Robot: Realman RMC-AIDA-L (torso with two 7-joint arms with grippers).
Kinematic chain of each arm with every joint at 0, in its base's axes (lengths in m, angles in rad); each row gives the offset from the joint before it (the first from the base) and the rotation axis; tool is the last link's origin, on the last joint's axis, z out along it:
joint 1: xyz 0 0 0.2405 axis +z
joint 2: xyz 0 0 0 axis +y
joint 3: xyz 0 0 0.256 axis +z
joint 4: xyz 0 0 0 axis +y
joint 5: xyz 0 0 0.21 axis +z
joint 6: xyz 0 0 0 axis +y
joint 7: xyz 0 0 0.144 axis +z
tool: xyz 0 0 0
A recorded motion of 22 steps. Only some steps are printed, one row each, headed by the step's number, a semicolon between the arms.
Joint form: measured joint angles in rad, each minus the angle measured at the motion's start. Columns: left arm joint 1, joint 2, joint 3, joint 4, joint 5, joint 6, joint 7; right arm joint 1, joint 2, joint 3, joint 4, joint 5, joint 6, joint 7.
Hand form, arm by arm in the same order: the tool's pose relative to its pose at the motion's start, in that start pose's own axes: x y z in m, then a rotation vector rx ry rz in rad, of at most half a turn. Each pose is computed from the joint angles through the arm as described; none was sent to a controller.
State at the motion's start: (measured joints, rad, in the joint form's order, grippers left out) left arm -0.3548 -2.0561 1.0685 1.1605 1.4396 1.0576 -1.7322; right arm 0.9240 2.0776 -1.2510 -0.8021 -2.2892 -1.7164 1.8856
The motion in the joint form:
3: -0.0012 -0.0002 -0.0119 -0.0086 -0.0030 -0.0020 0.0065; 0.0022 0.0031 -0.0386 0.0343 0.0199 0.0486 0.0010
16: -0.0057 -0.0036 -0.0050 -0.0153 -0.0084 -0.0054 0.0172; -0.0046 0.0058 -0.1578 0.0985 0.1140 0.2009 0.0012
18: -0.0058 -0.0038 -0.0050 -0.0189 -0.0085 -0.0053 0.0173; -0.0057 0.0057 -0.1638 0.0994 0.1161 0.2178 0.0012
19: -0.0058 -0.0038 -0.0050 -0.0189 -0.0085 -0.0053 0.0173; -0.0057 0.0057 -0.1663 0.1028 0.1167 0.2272 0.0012
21: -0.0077 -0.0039 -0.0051 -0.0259 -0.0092 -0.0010 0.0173; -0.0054 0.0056 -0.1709 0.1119 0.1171 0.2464 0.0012
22: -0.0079 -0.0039 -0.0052 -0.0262 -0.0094 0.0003 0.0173; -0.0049 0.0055 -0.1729 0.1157 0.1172 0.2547 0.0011
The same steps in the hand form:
3: -0.0002 -0.0032 -0.0018 0.0122 0.0060 -0.0031; 0.0005 -0.0022 0.0099 0.0051 0.0036 0.0071
16: -0.0015 -0.0012 0.0013 0.0059 0.0074 -0.0008; -0.0004 -0.0090 0.0329 0.0469 -0.0196 0.0153
18: -0.0024 -0.0014 0.0013 0.0064 0.0059 -0.0040; -0.0005 -0.0108 0.0336 0.0601 -0.0215 0.0149
19: -0.0024 -0.0014 0.0013 0.0064 0.0059 -0.0040; -0.0002 -0.0118 0.0342 0.0664 -0.0220 0.0167
21: -0.0038 -0.0011 0.0017 0.0021 0.0035 -0.0095; 0.0009 -0.0139 0.0356 0.0786 -0.0221 0.0221
22: -0.0038 -0.0009 0.0018 0.0007 0.0035 -0.0098; 0.0013 -0.0149 0.0361 0.0842 -0.0220 0.0238

